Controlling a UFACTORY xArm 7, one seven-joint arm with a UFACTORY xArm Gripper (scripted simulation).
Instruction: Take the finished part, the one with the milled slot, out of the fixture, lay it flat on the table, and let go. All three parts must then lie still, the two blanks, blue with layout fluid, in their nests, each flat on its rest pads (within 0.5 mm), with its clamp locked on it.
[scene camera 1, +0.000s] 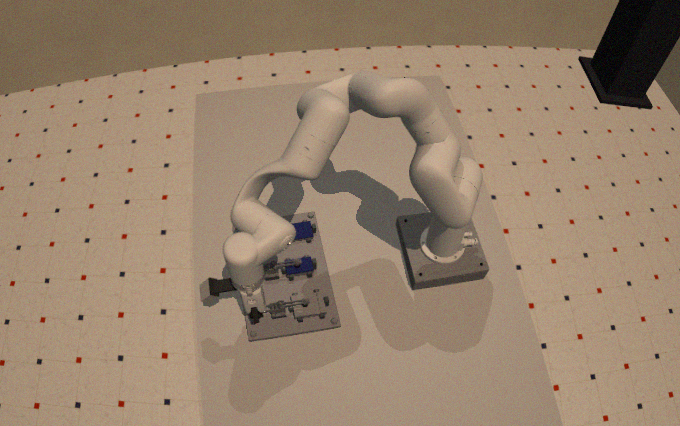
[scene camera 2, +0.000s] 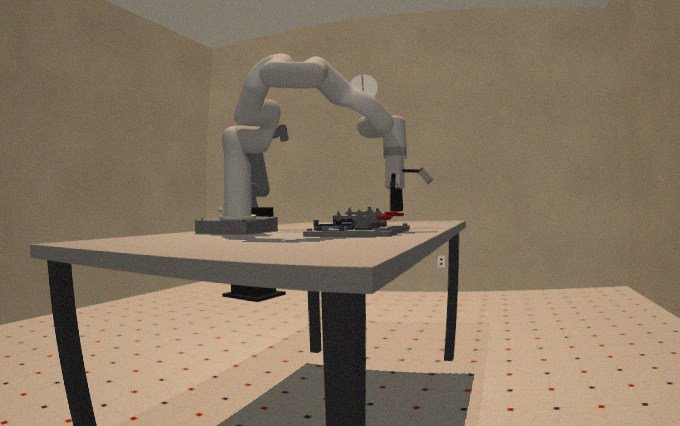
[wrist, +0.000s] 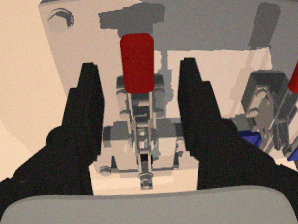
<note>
I see my gripper (scene camera 1: 255, 307), a grey finished part (wrist: 163, 155) and a red clamp handle (wrist: 137, 50).
My gripper also shows in scene camera 2 (scene camera 2: 396, 211) and in the wrist view (wrist: 139, 79).
</note>
